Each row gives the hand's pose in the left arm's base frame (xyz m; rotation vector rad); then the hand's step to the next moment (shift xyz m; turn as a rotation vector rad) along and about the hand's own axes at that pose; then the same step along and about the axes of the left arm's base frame.
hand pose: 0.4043 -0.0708 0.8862 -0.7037 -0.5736 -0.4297
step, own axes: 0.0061 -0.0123 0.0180 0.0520 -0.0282 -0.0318
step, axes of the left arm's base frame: -0.0082 0.0031 0.0209 0.0352 -0.0509 0.0260
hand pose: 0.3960 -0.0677 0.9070 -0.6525 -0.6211 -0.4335
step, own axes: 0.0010 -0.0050 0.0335 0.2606 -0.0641 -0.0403
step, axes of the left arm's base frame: -0.0152 0.0188 0.0238 0.1724 -0.1197 0.1721
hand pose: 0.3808 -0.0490 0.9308 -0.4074 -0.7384 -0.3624
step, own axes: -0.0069 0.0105 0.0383 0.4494 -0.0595 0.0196
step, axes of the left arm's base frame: -0.0218 0.0285 0.0183 0.2696 -0.1199 0.3447
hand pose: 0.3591 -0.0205 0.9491 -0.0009 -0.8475 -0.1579
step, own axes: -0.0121 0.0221 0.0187 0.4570 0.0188 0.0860
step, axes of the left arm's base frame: -0.0187 0.0247 0.0047 0.2359 -0.0393 0.3993
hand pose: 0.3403 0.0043 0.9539 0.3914 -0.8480 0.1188
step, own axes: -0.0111 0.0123 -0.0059 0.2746 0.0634 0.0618
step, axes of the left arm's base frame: -0.0063 0.0142 -0.0083 0.1212 0.0205 0.2610
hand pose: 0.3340 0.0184 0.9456 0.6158 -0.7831 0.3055
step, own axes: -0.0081 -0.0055 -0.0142 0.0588 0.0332 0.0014
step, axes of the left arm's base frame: 0.0051 0.0042 -0.0159 0.0233 0.0271 0.0573
